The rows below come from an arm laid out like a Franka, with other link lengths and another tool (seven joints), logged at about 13 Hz.
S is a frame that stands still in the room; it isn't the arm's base.
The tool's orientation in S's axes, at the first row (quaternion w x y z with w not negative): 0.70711, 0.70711, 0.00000, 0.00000
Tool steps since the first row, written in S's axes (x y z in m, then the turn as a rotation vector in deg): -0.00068, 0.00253, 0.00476, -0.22, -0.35, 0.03; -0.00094, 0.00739, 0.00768, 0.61, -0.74, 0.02; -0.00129, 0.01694, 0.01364, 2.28, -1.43, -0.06; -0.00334, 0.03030, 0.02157, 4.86, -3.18, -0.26; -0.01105, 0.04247, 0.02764, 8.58, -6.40, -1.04; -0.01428, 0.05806, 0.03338, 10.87, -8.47, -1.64; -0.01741, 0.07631, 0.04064, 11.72, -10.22, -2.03; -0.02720, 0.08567, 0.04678, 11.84, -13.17, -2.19
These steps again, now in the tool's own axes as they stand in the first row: -0.00068, 0.00476, -0.00253, -0.22, 0.03, 0.35; -0.00094, 0.00768, -0.00739, 0.61, 0.02, 0.74; -0.00129, 0.01364, -0.01694, 2.28, -0.06, 1.43; -0.00334, 0.02157, -0.03030, 4.86, -0.26, 3.18; -0.01105, 0.02764, -0.04247, 8.58, -1.04, 6.40; -0.01428, 0.03338, -0.05806, 10.87, -1.64, 8.47; -0.01741, 0.04064, -0.07631, 11.72, -2.03, 10.22; -0.02720, 0.04678, -0.08567, 11.84, -2.19, 13.17
